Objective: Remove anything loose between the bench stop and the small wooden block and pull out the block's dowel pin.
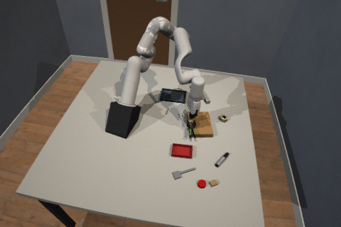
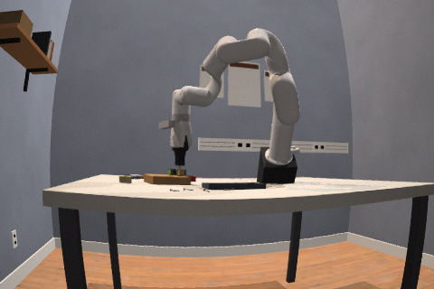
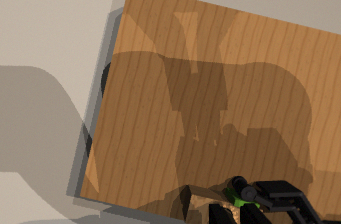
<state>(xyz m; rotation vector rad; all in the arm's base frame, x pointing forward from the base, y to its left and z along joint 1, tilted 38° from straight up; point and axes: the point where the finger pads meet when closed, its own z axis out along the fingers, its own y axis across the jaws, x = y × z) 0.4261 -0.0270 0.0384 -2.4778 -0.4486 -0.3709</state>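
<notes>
My hand is 2 cm above the dowel pin. Also, from my hand: red tray 23 cm to the right, 9 cm below, 4 cm behind; then small wooden block 5 cm below; then loose dowel 17 cm behind, 10 cm to the left, 9 cm below.
</notes>
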